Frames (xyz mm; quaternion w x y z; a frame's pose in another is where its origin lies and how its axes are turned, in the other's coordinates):
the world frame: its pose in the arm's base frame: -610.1 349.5 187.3 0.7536 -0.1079 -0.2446 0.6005
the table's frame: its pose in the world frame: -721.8 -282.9 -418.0 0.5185 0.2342 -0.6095 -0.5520
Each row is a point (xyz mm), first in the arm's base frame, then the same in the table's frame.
Working: the arm's base frame: its pose in the table's frame: 51.6 57.8 -495.0 0.5984 -0.6216 0.5051 -0.0184

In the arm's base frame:
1: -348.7 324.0 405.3
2: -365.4 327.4 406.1
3: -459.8 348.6 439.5
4: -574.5 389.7 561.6
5: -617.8 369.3 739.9
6: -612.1 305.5 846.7
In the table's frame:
1: -61.0 651.8 -654.0
2: -70.7 664.1 -647.1
3: -108.8 754.4 -617.8
4: -113.1 926.9 -617.0
5: -10.1 1079.7 -626.7
6: 98.4 1139.1 -611.6

